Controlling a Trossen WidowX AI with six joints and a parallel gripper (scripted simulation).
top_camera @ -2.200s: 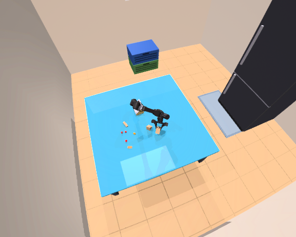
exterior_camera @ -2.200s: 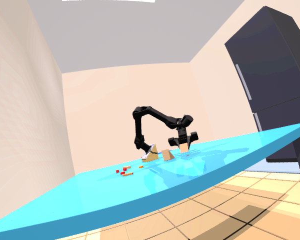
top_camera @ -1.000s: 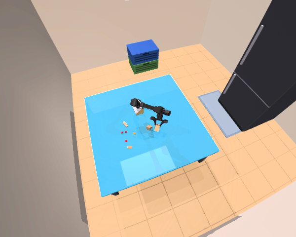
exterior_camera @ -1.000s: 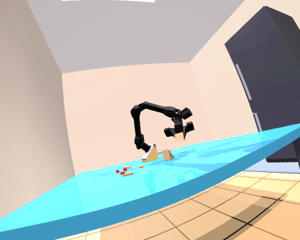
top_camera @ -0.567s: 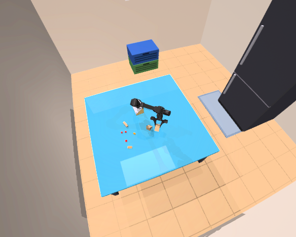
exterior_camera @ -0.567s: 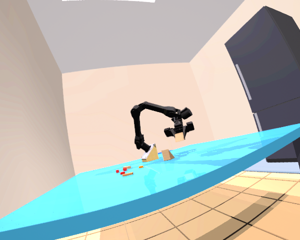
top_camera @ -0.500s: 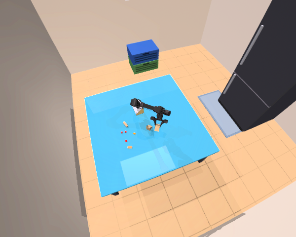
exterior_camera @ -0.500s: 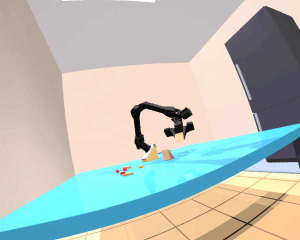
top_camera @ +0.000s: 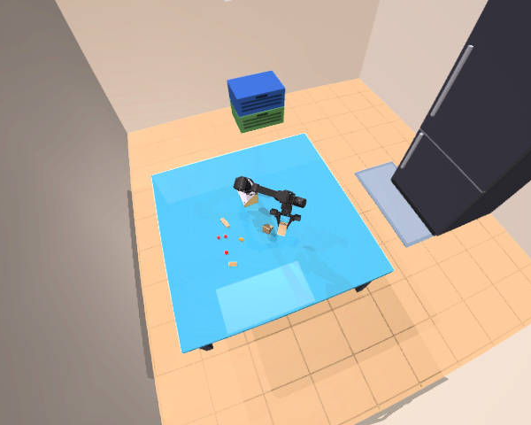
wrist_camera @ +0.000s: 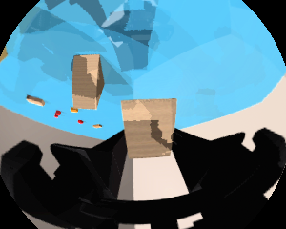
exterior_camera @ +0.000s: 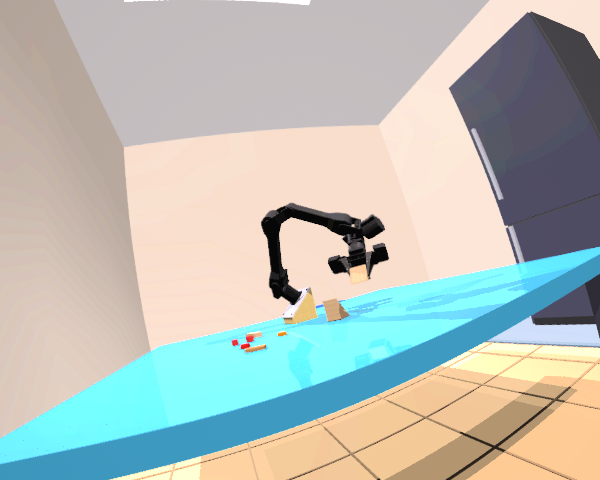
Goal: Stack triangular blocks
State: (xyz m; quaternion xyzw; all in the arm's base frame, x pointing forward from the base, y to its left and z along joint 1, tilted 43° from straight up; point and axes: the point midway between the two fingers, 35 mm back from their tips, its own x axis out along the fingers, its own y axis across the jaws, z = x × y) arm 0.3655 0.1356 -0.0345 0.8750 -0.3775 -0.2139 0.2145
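Right now the triangular block is 10 mm above my gripper tip. From my gripper tip the other things lie so: orange bit (60 mm behind, 250 mm to the right, 100 mm below).
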